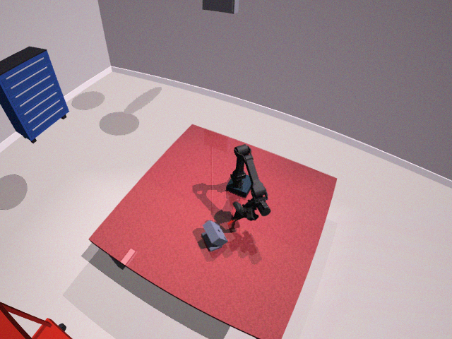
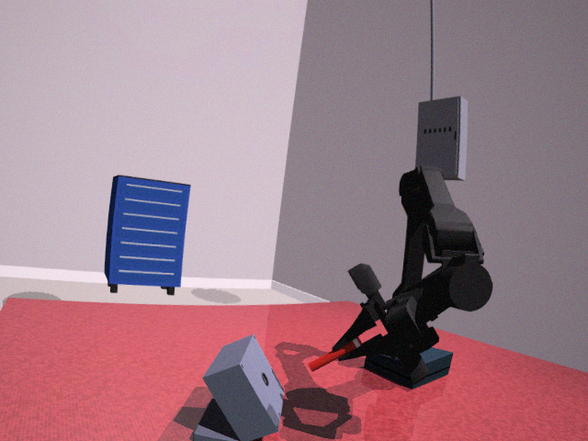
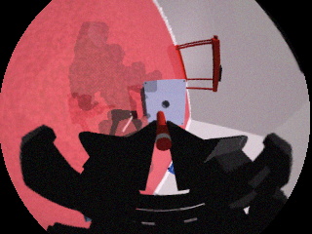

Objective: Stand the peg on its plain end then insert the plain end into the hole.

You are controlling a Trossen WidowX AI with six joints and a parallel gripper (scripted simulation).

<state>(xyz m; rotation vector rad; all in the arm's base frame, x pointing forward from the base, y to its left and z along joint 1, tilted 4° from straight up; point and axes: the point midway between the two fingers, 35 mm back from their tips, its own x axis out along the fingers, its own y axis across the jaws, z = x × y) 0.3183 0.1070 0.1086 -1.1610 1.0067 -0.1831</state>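
Right now my gripper tip is 90 mm short of the sloped panel, 80 mm to the left of it and 70 mm above it. Round my gripper tip: red peg 10 mm to the left, 10 mm behind, 10 mm above.
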